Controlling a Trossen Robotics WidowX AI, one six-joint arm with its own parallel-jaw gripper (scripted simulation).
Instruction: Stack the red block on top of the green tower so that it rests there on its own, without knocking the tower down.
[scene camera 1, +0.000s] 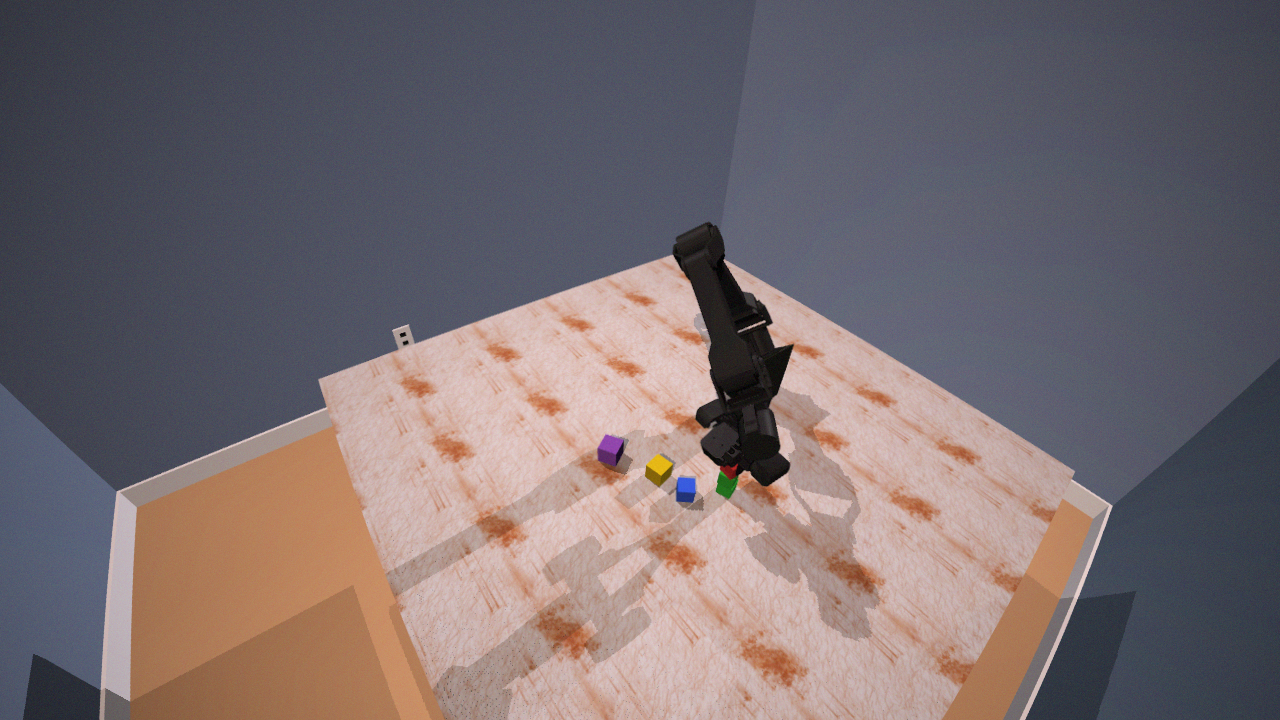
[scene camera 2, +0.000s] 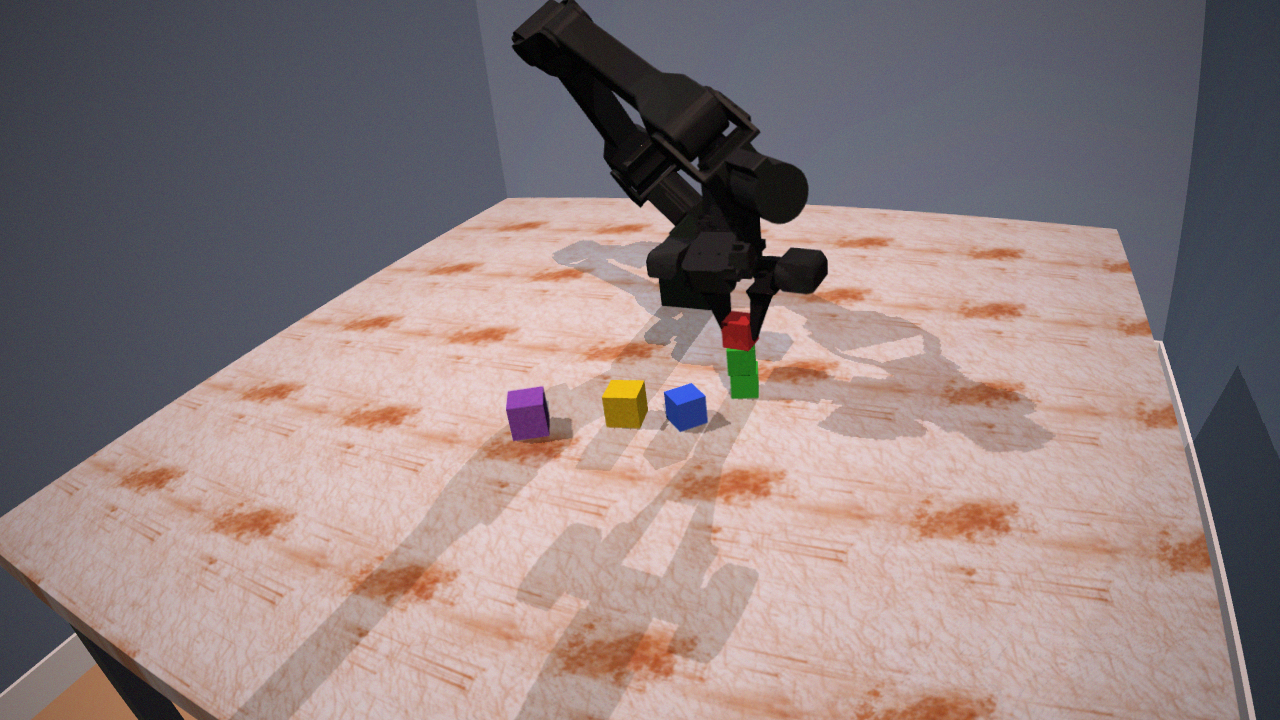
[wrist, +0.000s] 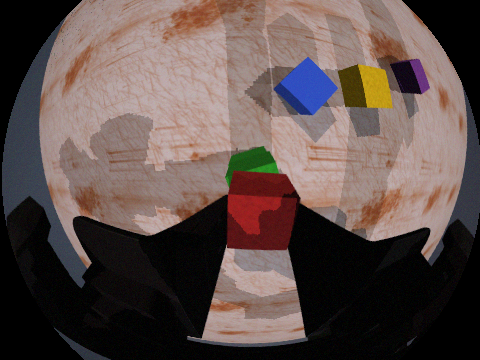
My gripper carries a red block. I also see a blue block, a yellow block and a purple block.
My gripper is seen too in scene camera 1 and in the wrist view.
